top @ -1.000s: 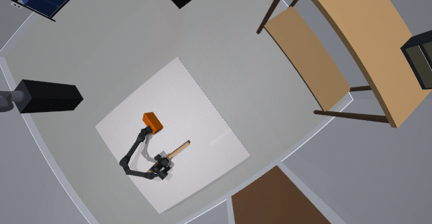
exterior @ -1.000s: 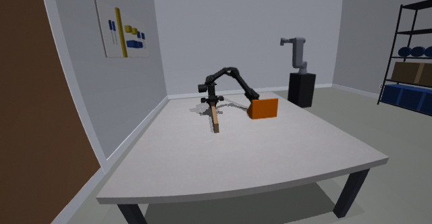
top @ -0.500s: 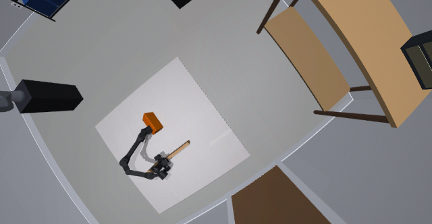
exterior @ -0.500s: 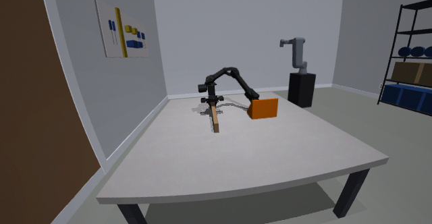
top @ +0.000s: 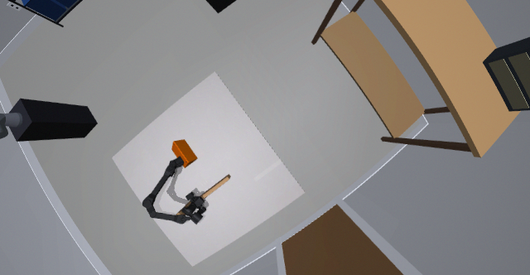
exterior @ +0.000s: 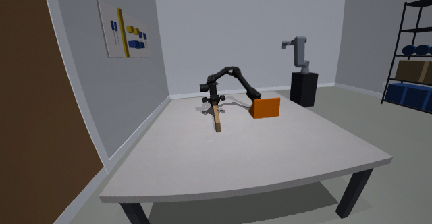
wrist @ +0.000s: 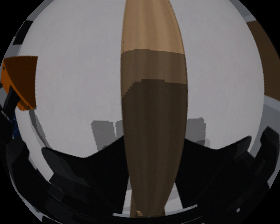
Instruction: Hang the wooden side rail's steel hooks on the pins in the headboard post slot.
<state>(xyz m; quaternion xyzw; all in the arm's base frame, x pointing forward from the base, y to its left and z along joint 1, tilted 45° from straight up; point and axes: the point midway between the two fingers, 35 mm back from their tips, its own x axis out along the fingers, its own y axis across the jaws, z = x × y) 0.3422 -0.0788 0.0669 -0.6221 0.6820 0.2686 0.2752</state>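
My gripper tip is 130 mm to the left of the headboard post, 40 mm below it and 10 mm past it.
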